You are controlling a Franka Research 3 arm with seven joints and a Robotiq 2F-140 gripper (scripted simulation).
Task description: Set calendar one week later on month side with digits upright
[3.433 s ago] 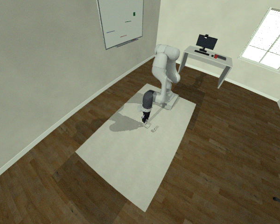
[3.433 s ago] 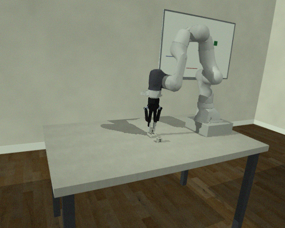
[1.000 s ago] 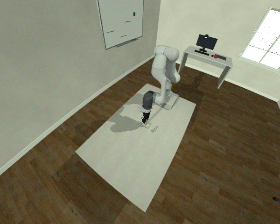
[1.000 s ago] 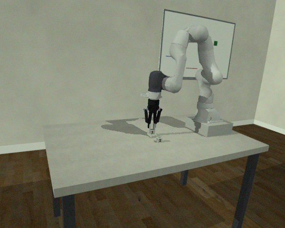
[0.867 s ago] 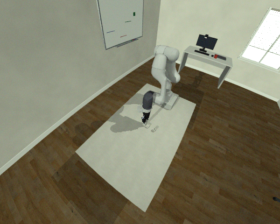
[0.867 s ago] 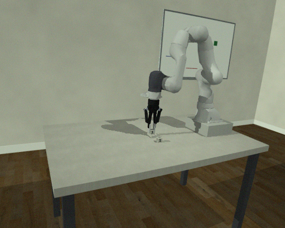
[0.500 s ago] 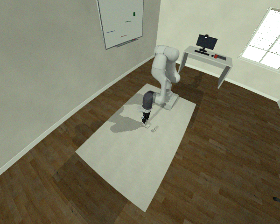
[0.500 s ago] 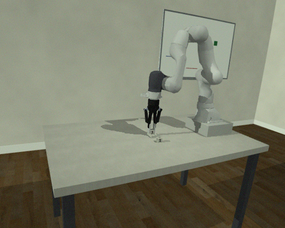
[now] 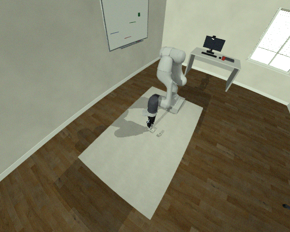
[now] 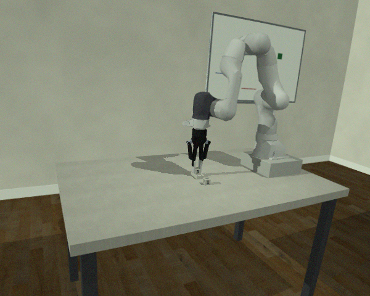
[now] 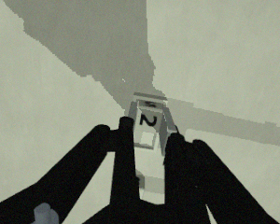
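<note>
The white tray is 4 cm below my hand and 2 cm to the left of it. The rest, counted from my hand: date cube (12 cm to the left, 4 cm below, 1 cm behind).
</note>
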